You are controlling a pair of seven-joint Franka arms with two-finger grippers.
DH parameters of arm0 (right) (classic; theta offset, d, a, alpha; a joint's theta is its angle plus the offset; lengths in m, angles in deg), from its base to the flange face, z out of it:
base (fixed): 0 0 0 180
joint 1: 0 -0.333 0 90
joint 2: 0 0 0 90
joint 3: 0 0.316 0.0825 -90
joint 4: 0 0 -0.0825 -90
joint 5: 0 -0.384 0 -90
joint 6: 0 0 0.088 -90
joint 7: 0 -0.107 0 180
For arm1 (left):
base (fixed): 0 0 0 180
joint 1: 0 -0.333 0 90
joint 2: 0 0 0 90
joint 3: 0 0.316 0.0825 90
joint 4: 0 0 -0.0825 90
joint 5: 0 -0.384 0 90
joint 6: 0 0 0.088 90
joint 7: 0 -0.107 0 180
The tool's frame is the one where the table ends.
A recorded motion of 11 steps. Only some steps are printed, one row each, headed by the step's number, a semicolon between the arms.
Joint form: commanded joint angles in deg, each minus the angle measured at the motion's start. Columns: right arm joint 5, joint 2, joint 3, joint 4, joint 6, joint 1, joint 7; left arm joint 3, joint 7, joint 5, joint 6, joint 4, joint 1, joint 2.
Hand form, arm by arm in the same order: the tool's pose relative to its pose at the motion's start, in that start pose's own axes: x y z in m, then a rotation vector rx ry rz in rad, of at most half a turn. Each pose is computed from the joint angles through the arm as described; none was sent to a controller.
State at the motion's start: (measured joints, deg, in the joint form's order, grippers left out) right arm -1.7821 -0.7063 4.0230 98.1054 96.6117 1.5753 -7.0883; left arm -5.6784 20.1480 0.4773 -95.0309 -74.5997 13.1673 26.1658
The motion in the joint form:
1: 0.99 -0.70 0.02 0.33 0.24 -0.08 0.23; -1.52 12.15 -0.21 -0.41 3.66 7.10 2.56
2: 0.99 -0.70 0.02 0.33 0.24 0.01 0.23; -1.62 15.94 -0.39 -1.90 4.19 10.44 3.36
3: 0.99 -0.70 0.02 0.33 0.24 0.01 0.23; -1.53 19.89 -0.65 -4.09 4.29 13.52 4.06
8: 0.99 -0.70 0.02 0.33 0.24 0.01 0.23; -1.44 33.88 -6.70 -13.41 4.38 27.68 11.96
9: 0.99 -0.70 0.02 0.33 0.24 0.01 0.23; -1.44 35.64 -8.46 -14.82 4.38 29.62 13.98
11: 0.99 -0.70 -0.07 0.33 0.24 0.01 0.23; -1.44 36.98 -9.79 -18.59 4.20 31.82 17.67
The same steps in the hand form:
1: -0.0029 0.0007 -0.0043 -0.0166 0.0127 -0.0079; -0.0267 0.0945 0.0037 -0.0091 0.0169 -0.0657
2: -0.0028 0.0016 -0.0043 -0.0166 0.0127 -0.0063; -0.0413 0.1329 0.0091 -0.0150 0.0341 -0.0727
3: -0.0028 0.0016 -0.0043 -0.0166 0.0127 -0.0063; -0.0550 0.1666 0.0157 -0.0250 0.0571 -0.0895
8: -0.0028 0.0016 -0.0043 -0.0166 0.0127 -0.0063; -0.1314 0.3124 0.1116 0.0227 0.1354 -0.0669
9: -0.0028 0.0016 -0.0043 -0.0166 0.0127 -0.0063; -0.1431 0.3304 0.1371 0.0454 0.1491 -0.0536
11: -0.0027 0.0025 -0.0044 -0.0165 0.0128 -0.0048; -0.1553 0.3530 0.1827 0.0533 0.1590 -0.0262

